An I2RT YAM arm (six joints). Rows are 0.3 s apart.
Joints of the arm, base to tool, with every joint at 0 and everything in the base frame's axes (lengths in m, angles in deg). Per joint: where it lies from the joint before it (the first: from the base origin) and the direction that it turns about. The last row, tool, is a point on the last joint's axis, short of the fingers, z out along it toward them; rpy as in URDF.
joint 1: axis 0 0 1 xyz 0 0 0.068
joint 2: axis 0 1 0 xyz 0.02 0.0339 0.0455
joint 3: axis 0 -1 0 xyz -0.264 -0.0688 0
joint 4: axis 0 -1 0 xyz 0.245 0.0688 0.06
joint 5: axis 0 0 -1 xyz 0.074 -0.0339 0.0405
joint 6: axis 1 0 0 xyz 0.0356 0 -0.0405
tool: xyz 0 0 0 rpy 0 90 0
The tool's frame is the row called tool.
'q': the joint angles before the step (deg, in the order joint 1, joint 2, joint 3, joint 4, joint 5, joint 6). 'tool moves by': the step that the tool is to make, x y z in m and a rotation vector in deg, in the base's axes. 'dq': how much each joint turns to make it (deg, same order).
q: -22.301, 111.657, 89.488, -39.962, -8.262, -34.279
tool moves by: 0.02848, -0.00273, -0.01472, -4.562, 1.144, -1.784
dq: 1.516, 6.388, 5.774, 1.293, 5.669, 0.706
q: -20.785, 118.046, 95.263, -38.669, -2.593, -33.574
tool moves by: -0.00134, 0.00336, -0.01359, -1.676, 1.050, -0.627
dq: 0.526, 0.150, -2.825, 2.581, 2.253, 0.094
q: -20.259, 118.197, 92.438, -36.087, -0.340, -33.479
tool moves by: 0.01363, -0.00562, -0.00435, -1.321, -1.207, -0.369
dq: 0.001, 2.966, 3.185, 1.371, 0.898, -0.074
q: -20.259, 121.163, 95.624, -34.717, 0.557, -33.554
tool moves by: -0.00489, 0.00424, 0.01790, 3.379, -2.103, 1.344
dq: -0.030, -2.384, 0.288, -1.850, -4.061, 0.770
